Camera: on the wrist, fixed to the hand. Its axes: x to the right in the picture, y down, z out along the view.
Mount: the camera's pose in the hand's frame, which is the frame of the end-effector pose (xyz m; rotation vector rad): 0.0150 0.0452 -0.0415 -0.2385 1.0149 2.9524
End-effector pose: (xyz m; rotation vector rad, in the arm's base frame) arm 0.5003 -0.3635 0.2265 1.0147 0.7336 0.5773
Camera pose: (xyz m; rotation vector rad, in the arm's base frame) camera 0.4735 -0.3111 0.2494 -0.4636 0.5511 -2.3813
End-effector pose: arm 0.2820 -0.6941 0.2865 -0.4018 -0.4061 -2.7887
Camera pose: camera 0.2734 -0.7523 0.2635 0.3440 0.5134 0.1576
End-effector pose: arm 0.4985 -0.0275 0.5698 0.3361 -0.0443 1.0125
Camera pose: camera 0.4637 0.0190 0.5449 0.6010 -0.2272 -2.1557
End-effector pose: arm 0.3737 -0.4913 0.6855 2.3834 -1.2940 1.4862
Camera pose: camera 0.3165 -0.5117 0.7027 1.4853 2.0529 -0.6601
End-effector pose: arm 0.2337 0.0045 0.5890 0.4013 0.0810 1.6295
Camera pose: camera 0.1774 0.0220 0.5664 0.5626 0.0140 -1.5596
